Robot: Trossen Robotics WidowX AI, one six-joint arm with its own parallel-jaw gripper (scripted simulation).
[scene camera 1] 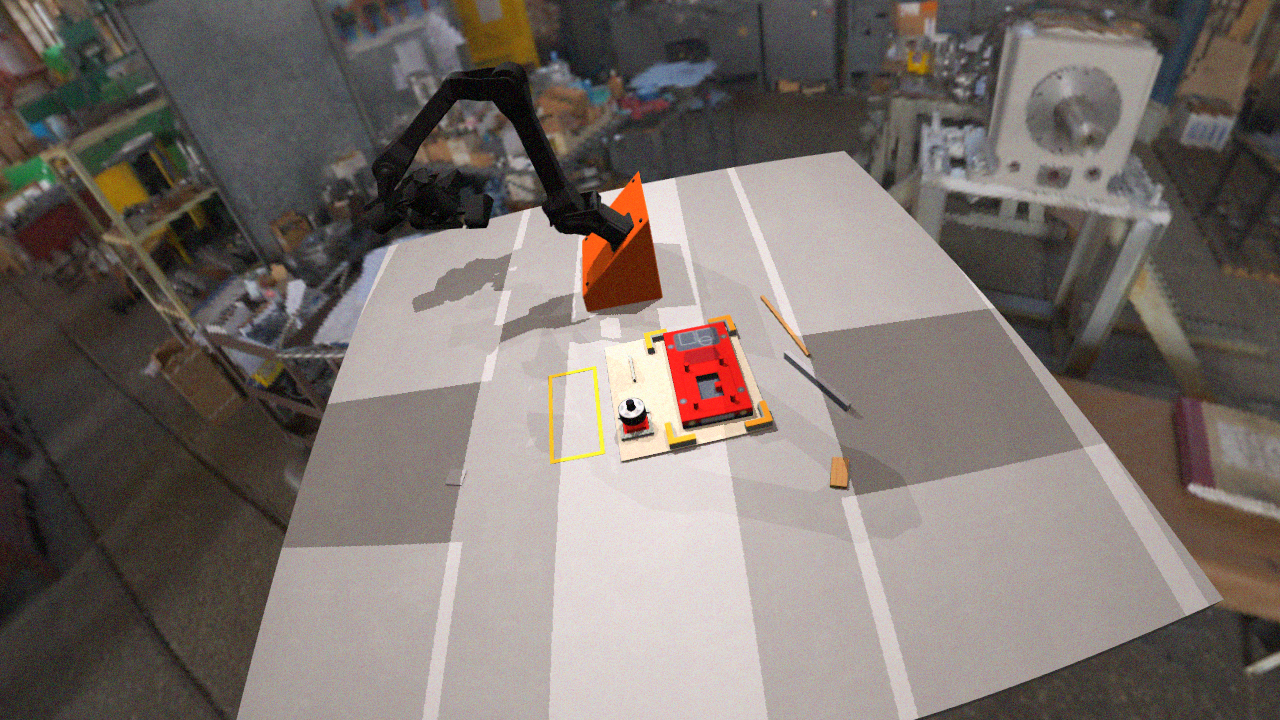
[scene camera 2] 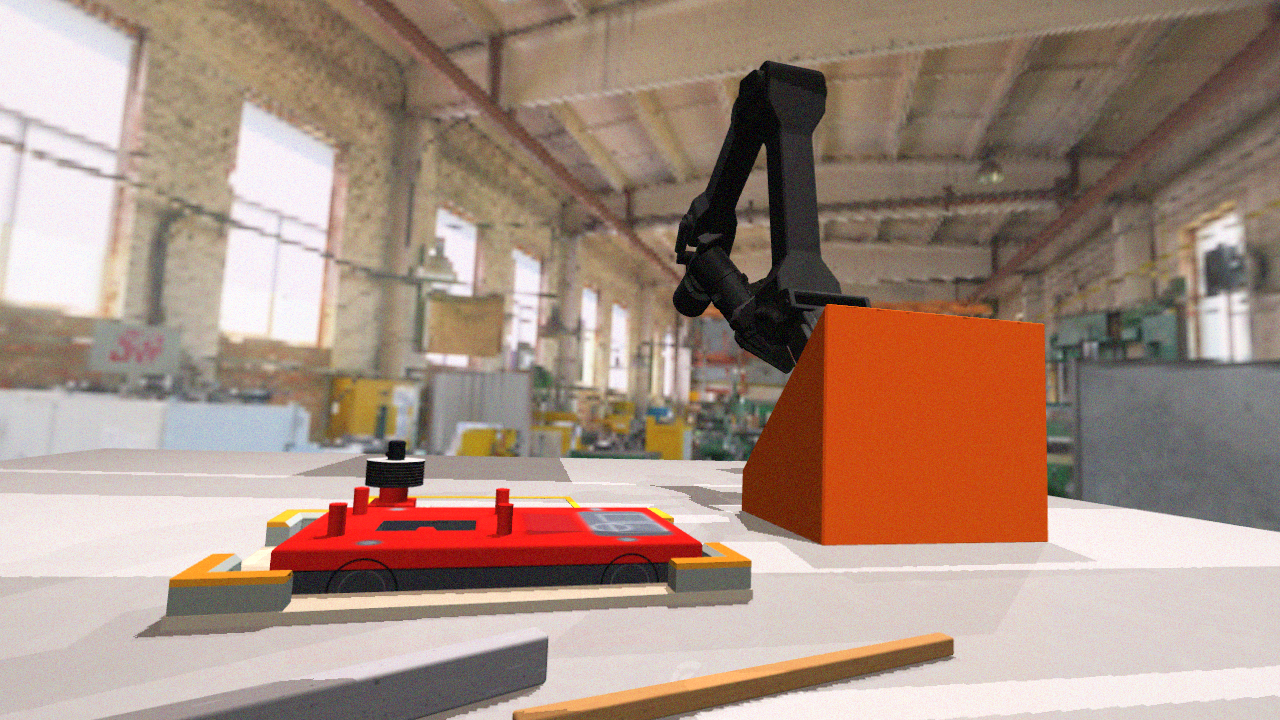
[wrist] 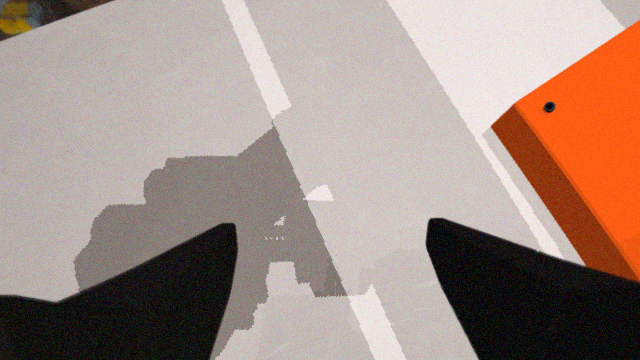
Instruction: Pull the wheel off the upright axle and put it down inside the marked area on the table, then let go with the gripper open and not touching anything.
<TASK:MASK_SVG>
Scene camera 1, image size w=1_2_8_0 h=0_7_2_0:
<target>my gripper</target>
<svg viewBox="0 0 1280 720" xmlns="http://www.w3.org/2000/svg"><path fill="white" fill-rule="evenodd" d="M494 200L487 194L473 194L469 196L466 202L460 202L461 196L458 194L463 184L465 184L466 178L462 176L458 168L444 169L438 171L438 174L428 174L429 183L437 188L438 197L435 205L425 213L412 210L409 222L411 227L417 230L463 228L463 223L457 219L457 215L464 215L463 219L465 225L467 225L466 229L487 228Z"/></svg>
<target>grey bar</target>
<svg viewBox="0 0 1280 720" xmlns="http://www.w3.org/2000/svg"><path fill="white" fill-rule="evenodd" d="M785 350L785 360L795 367L798 372L806 376L808 380L815 384L826 396L830 397L842 410L847 412L851 409L852 403L810 369L794 353L788 349Z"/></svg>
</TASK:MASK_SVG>
